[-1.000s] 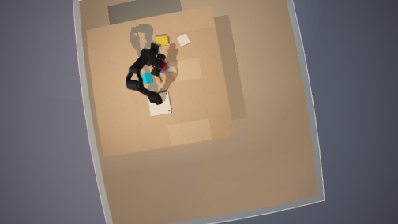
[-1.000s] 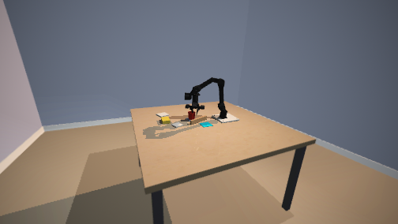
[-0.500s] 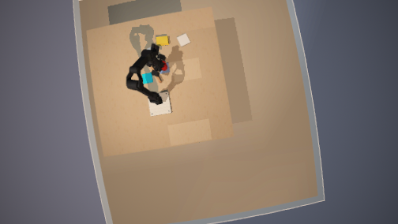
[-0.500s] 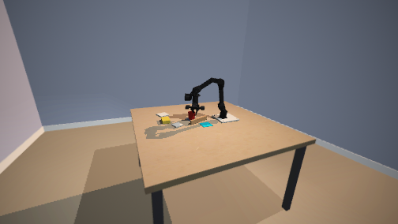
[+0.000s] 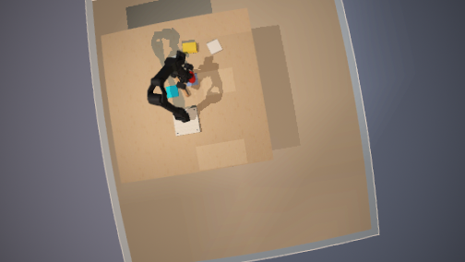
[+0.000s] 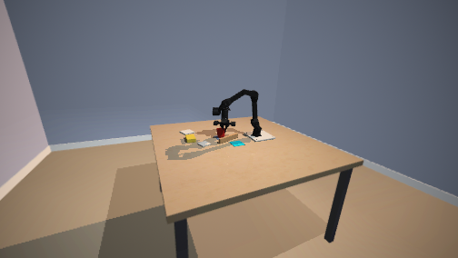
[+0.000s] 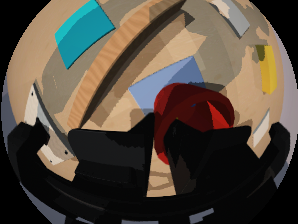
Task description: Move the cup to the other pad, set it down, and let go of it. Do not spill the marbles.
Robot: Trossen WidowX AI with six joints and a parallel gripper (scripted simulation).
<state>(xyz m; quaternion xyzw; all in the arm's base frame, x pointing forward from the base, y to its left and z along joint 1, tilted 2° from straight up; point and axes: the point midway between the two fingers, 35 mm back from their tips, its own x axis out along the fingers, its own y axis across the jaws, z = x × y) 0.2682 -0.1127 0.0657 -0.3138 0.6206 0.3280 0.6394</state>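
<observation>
Right now the light blue pad is 50 mm below my gripper tip, 30 mm ahead of it and 20 mm to the right of it. The rest, counted from my gripper tip: cyan pad 170 mm to the left, 50 mm below, 20 mm behind; wooden bar 80 mm to the left, 30 mm below; red cup 20 mm to the right, 20 mm ahead.
</observation>
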